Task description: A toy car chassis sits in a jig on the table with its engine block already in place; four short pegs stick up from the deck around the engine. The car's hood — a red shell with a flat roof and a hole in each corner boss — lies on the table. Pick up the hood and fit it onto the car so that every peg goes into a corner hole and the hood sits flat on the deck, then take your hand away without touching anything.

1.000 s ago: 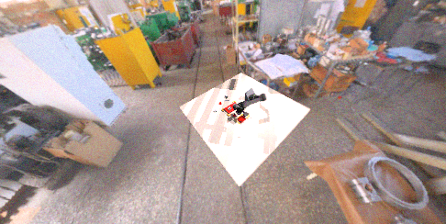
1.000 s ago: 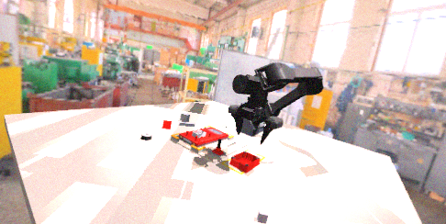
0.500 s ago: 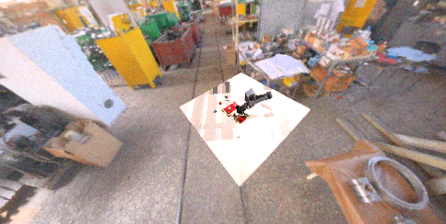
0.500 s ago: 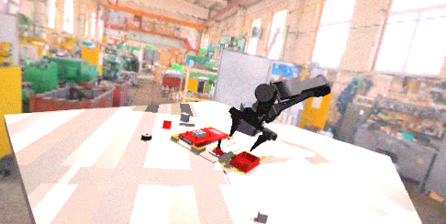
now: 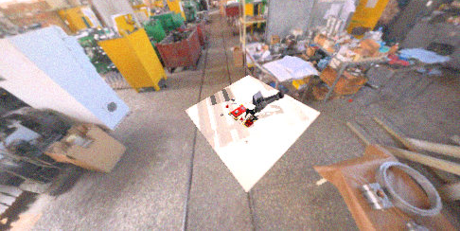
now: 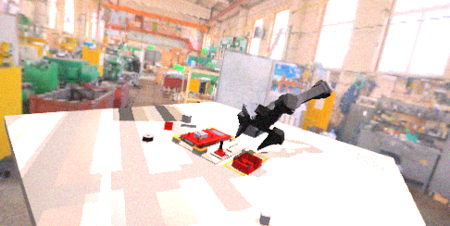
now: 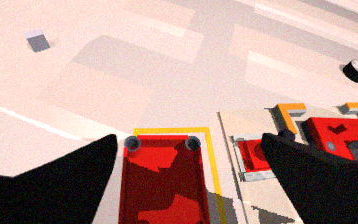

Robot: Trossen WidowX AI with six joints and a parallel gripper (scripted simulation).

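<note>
The red hood lies 7 cm below my gripper tip, 2 cm behind it and 1 cm to the left of it.
</note>
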